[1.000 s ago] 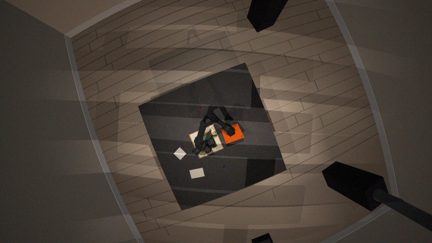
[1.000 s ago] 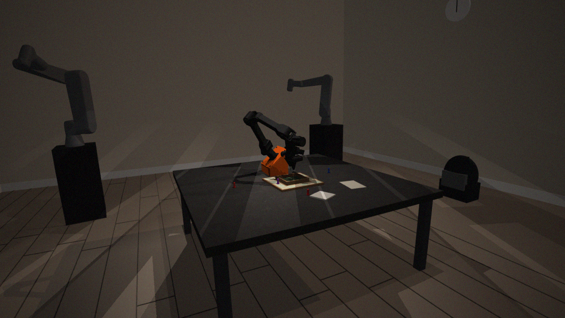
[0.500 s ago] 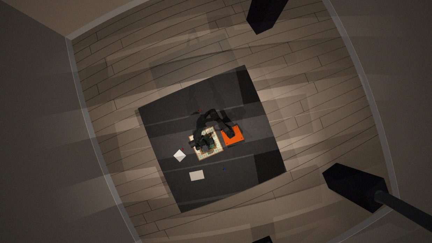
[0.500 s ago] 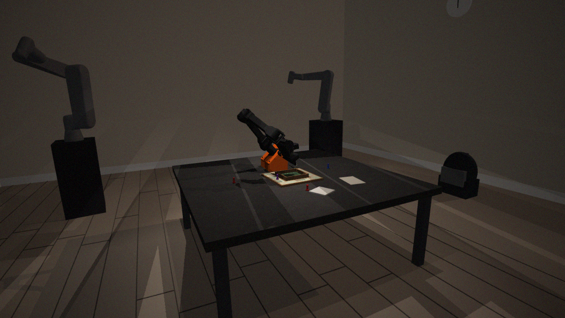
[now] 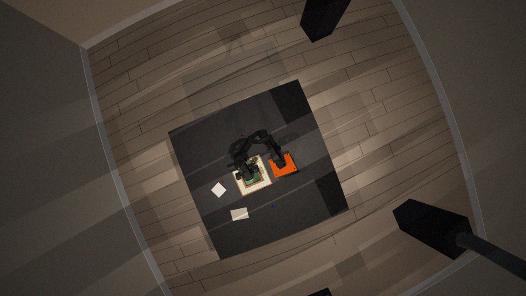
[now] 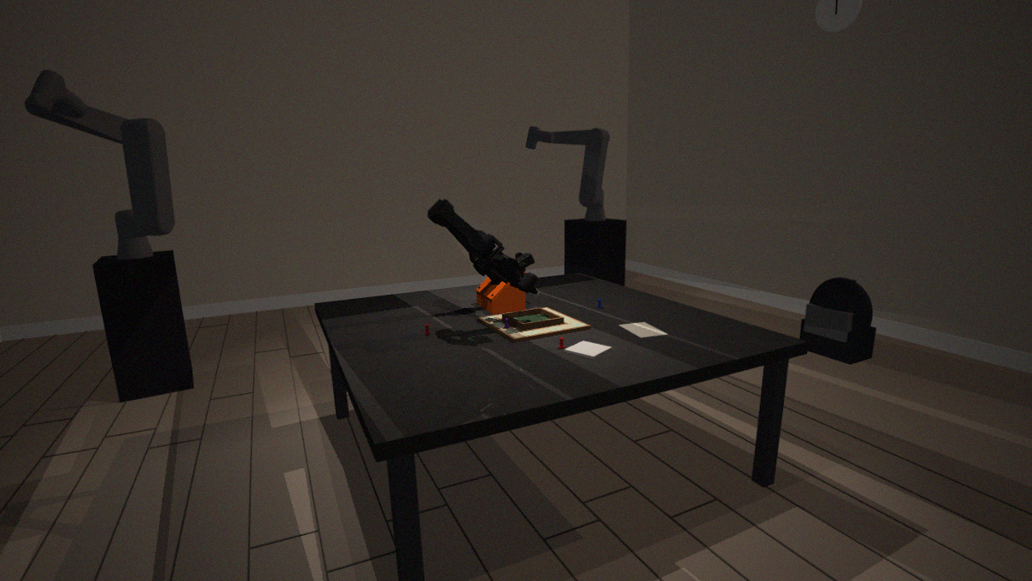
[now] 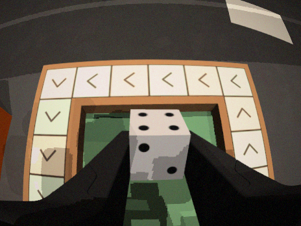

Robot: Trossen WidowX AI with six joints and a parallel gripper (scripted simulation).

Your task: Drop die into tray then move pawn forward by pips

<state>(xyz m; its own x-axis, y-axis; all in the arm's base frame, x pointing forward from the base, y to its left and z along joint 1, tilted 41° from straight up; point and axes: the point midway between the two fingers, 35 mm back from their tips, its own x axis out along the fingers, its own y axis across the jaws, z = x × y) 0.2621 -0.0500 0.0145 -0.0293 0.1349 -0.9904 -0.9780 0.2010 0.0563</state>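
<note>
The purple pawn is 2 cm ahead of my gripper tip, 12 cm to the right of it and 9 cm below it. Round my gripper tip: dice tray 1 cm to the right, 11 cm below; then white die right at my gripper tip; then white pyramid-like block 32 cm ahead, 4 cm to the right, 11 cm below.
</note>
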